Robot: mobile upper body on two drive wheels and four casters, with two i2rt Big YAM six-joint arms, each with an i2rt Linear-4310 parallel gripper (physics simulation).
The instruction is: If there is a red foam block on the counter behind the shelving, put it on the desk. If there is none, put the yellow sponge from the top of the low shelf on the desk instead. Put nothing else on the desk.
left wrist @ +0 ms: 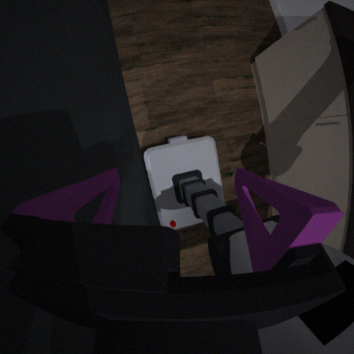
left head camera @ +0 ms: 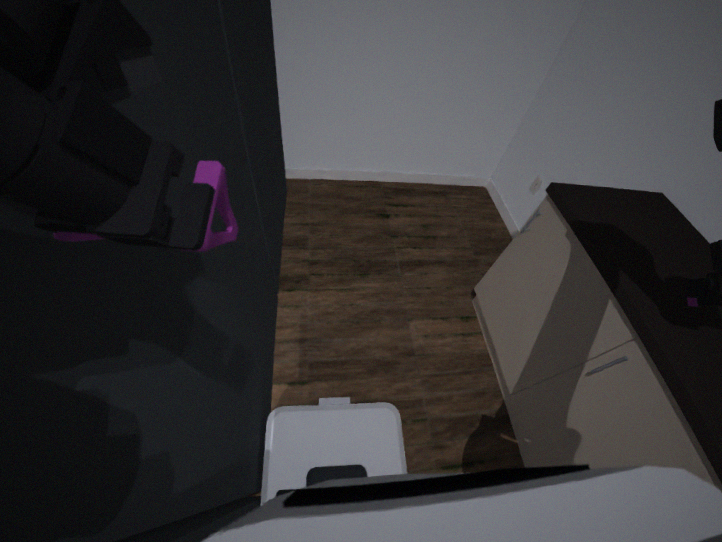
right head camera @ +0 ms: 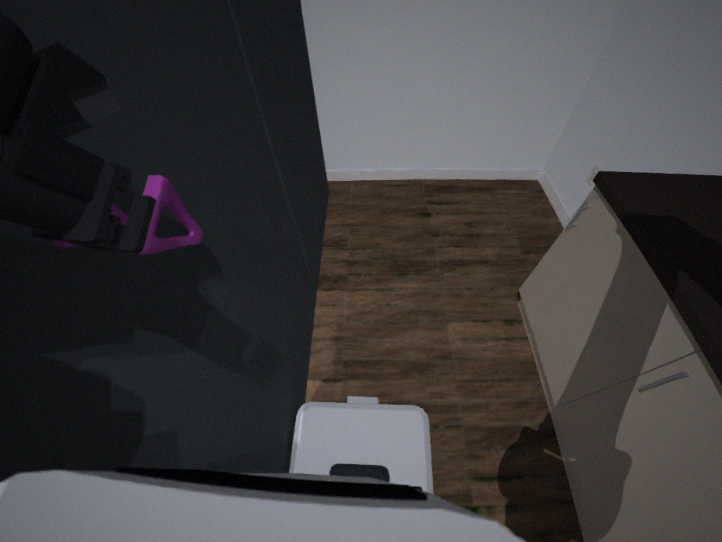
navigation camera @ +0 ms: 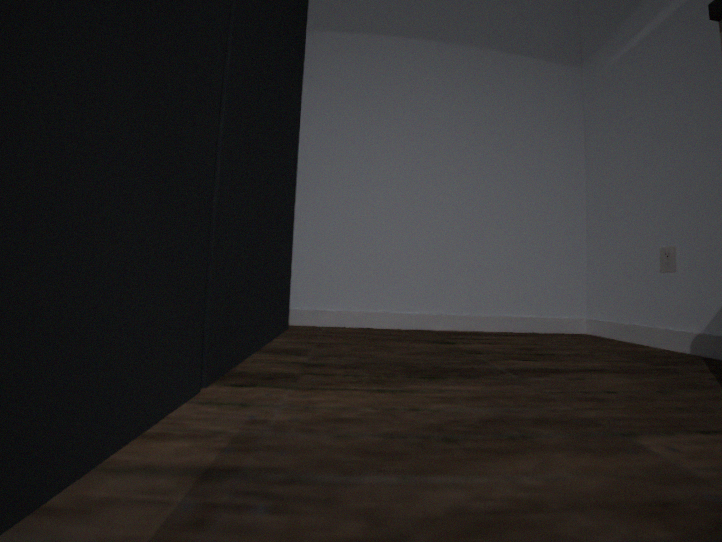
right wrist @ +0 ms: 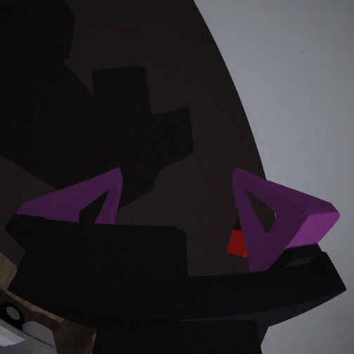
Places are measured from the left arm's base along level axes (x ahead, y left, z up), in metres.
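Where they show: left gripper, fingertip midpoint: point(left head camera: 191, 230) point(right head camera: 169, 235).
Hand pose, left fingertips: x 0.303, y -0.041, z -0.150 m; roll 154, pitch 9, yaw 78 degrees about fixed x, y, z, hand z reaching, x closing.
Each offset is from my left fingertips to the top centre of the thing. "pt": to the spot under its first point. Level surfaces: height alone.
A red block point(right wrist: 237, 243) shows in the right wrist view on the dark counter top @(0.350 m down) point(right wrist: 150, 30) point(left head camera: 606, 210) point(right head camera: 653, 186), partly hidden behind the right-hand finger in the picture. My right gripper point(right wrist: 176, 174) is open and empty above the counter. The block lies nearer the gripper's palm in the picture than the fingertips do. In the left head camera, a bit of this gripper's purple shows at the right edge. My left gripper point(left wrist: 176, 174) is open and empty, beside the dark panel and away from the counter. The yellow sponge and the desk do not show.
A tall dark panel @(pt 0.124 m left, 0.862 m ahead, 0.223 m down) point(left head camera: 250, 87) point(right head camera: 279, 87) point(navigation camera: 145, 204) runs along the left. Beige cabinet fronts @(pt 1.005 m right, 0.345 m ahead, 0.686 m down) point(left head camera: 536, 291) point(right head camera: 583, 291) point(left wrist: 300, 90) with handles stand under the counter. A wooden floor @(1.260 m down) point(left head camera: 373, 262) point(navigation camera: 408, 408) lies between. My white base point(left head camera: 332, 437) point(left wrist: 165, 160) is close to the panel. Pale walls point(navigation camera: 437, 175) close the far end.
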